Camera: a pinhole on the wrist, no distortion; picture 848 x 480 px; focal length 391.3 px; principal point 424.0 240.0 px. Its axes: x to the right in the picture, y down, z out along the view. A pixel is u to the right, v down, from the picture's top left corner.
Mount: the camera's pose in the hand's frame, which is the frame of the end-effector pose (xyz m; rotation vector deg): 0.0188 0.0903 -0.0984 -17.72 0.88 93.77
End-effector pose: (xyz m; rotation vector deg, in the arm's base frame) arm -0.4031 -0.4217 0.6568 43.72 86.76 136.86
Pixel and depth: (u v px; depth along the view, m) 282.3 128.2 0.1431
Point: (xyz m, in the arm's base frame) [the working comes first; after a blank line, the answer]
In the camera's frame: -0.0518 -0.0409 0.1431

-0.3952 -0.3941 0.7503
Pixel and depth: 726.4 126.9 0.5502
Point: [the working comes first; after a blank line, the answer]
In the camera's frame: 0.4252 -0.1590 0.5502

-0.1866 -0.3955 1.3534
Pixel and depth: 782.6 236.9 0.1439
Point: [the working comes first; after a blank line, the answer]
In the camera's frame: 0.1319 -0.0011 0.1439

-0.3604 -0.5294 0.8760
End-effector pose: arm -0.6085 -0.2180 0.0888 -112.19 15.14 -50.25
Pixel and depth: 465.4 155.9 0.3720
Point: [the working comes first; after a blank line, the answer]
In the camera's frame: 0.0394 -0.0800 0.3720

-0.3781 -0.1626 -0.1528
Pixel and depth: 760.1 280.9 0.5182
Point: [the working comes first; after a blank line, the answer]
In the camera's frame: 0.4451 0.0542 0.5182

-0.4199 -0.2677 -0.5901
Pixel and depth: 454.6 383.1 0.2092
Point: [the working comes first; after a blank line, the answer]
In the camera's frame: 0.0164 0.0765 0.2092

-0.5974 -0.1851 -0.0987
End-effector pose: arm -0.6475 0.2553 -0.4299 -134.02 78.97 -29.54
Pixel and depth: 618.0 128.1 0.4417
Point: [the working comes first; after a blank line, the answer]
In the camera's frame: 0.2190 -0.1263 0.4417

-0.7784 0.0743 -0.8834
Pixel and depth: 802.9 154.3 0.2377
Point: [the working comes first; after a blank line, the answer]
In the camera's frame: 0.2302 -0.0521 0.2377

-0.8708 0.0928 -0.6875
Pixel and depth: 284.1 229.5 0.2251
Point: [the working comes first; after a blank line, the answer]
In the camera's frame: -0.0805 -0.0060 0.2251

-0.6290 0.2602 -0.5765
